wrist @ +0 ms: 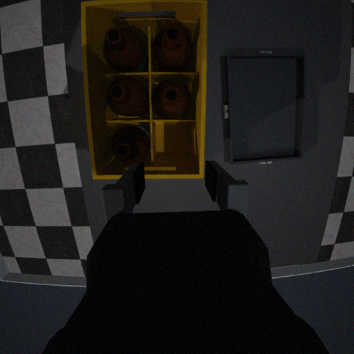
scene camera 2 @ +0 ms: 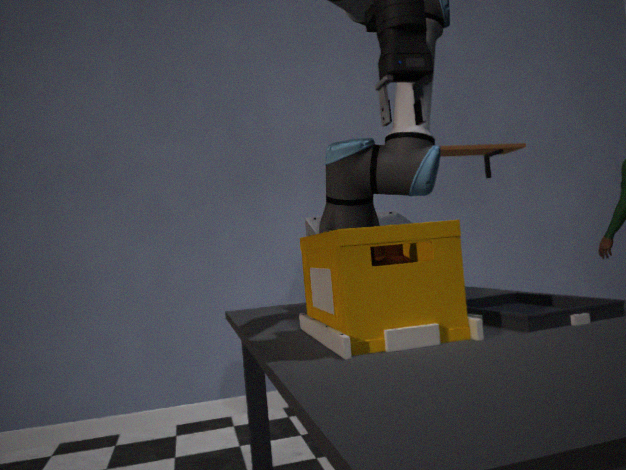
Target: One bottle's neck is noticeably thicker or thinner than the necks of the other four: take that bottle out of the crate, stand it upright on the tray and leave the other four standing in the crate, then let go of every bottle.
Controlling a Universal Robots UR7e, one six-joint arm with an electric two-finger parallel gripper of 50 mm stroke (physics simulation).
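Frame: origin at the arm's base, x ahead, y left, z up, level; centimetres.
Seen in the pictures: gripper, between the fingertips: [scene camera 2: 403, 123].
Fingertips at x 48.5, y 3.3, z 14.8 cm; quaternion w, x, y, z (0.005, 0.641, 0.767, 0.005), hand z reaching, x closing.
A point is followed by its place in that frame.
The yellow crate [scene camera 2: 404, 293] {x 54.3, y -0.5, z -10.8 cm} [wrist: 204, 100] stands upright on the table. In the wrist view it holds dark brown bottles, all upright: back left [wrist: 125, 52], back right [wrist: 173, 52], middle left [wrist: 128, 96], middle right [wrist: 171, 100] and near left [wrist: 131, 145]. The near right compartment is empty. The view is too dark to tell which neck differs in thickness. The dark tray [scene camera 2: 505, 319] {x 47.5, y 16.9, z -17.1 cm} [wrist: 265, 110] lies to the right of the crate, with no bottle on it. My gripper [scene camera 2: 403, 121] {x 48.5, y 3.3, z 14.8 cm} [wrist: 174, 173] is open and empty, high above the crate, near its near edge in the wrist view.
White blocks [scene camera 2: 412, 337] {x 55.4, y -0.2, z -16.9 cm} [scene camera 2: 324, 334] {x 47.1, y -11.8, z -16.7 cm} stand around the crate's base on the dark table [scene camera 2: 455, 399] {x 79.0, y -2.5, z -18.5 cm}. Small white blocks [scene camera 2: 579, 319] {x 51.1, y 27.0, z -17.7 cm} [wrist: 226, 111] sit at the tray's sides. A wooden shelf [scene camera 2: 480, 149] hangs on the wall behind. Part of a green-sleeved person [scene camera 2: 617, 217] shows at the right.
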